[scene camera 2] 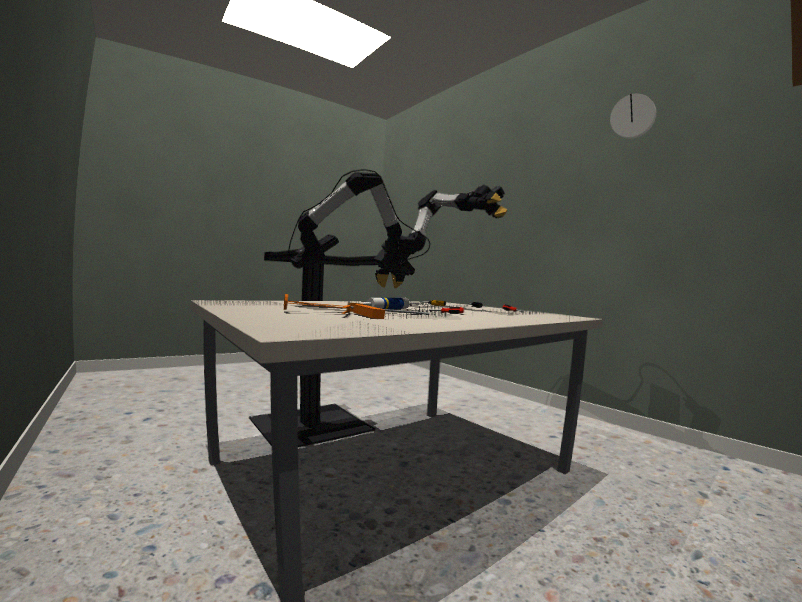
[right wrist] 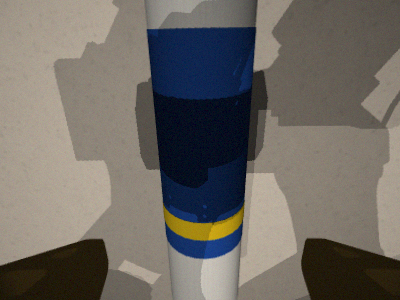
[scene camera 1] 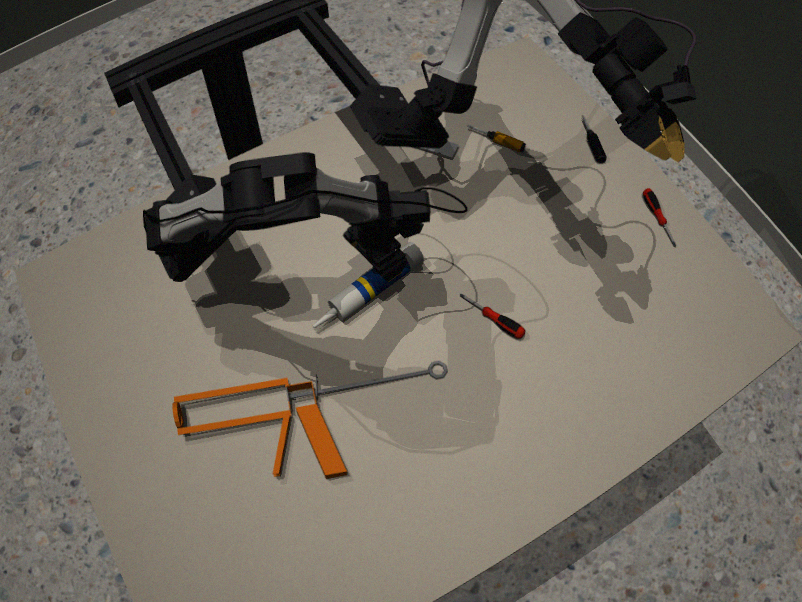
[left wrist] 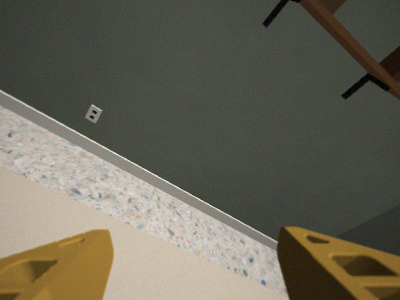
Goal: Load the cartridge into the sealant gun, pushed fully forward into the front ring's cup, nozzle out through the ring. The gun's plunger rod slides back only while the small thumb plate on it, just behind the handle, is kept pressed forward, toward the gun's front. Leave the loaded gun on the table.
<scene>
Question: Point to an orange sealant gun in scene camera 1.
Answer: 177, 411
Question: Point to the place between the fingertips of the right gripper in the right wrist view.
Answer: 204, 250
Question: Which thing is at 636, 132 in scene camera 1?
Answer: The left gripper.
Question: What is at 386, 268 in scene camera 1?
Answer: The right gripper.
</scene>
